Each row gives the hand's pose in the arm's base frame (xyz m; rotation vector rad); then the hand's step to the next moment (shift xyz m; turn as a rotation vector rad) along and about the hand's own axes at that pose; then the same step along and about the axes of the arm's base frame.
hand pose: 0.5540 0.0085 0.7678 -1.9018 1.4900 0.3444
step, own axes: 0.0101 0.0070 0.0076 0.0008 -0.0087 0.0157
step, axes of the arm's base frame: -0.0019 -0.0033 -0.0139 0.0115 0.0106 -0.0089
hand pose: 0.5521 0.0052 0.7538 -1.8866 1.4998 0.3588
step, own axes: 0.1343 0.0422 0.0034 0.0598 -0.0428 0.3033
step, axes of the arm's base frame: 0.0008 -0.1017 -0.0974 0.1177 0.1601 -0.2407
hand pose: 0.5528 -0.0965 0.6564 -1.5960 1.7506 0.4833
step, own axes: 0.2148 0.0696 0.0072 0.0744 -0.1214 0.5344
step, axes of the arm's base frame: -0.0628 -0.1345 -0.1703 0.2515 0.2962 -0.3936
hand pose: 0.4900 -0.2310 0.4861 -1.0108 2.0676 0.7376
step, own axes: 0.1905 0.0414 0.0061 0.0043 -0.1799 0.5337
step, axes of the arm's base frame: -0.1165 -0.0542 -0.1467 0.3307 0.2943 -0.3483
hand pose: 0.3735 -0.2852 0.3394 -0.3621 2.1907 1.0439
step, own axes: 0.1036 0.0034 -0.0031 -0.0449 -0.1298 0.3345
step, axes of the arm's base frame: -0.0792 0.0036 -0.0669 0.2508 0.1718 -0.1959
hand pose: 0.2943 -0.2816 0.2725 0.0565 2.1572 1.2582
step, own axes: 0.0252 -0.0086 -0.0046 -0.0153 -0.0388 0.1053
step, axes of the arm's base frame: -0.0203 0.0003 -0.0178 0.0793 0.0548 -0.0594
